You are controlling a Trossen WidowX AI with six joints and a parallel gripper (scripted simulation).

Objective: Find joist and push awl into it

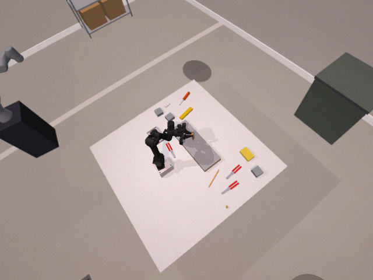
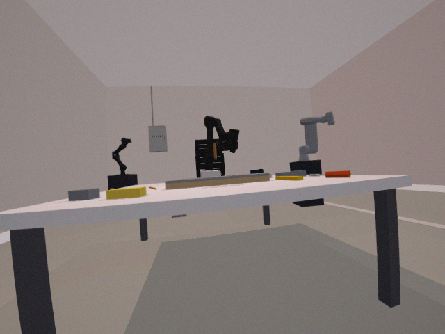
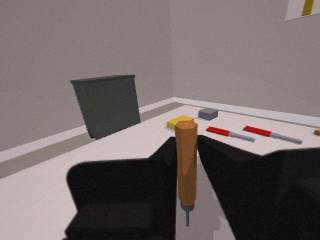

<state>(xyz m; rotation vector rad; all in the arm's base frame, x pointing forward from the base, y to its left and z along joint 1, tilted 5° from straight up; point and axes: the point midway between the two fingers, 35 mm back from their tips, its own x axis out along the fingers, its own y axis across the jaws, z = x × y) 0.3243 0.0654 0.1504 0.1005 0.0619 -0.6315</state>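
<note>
The awl is 6 cm below my gripper tip. Round my gripper tip: orange pencil: 35 cm to the right, 20 cm below, 1 cm behind; stud finder: 30 cm to the left, 27 cm behind, 16 cm below; yellow bar: 35 cm to the left, 20 cm below, 10 cm ahead.
</note>
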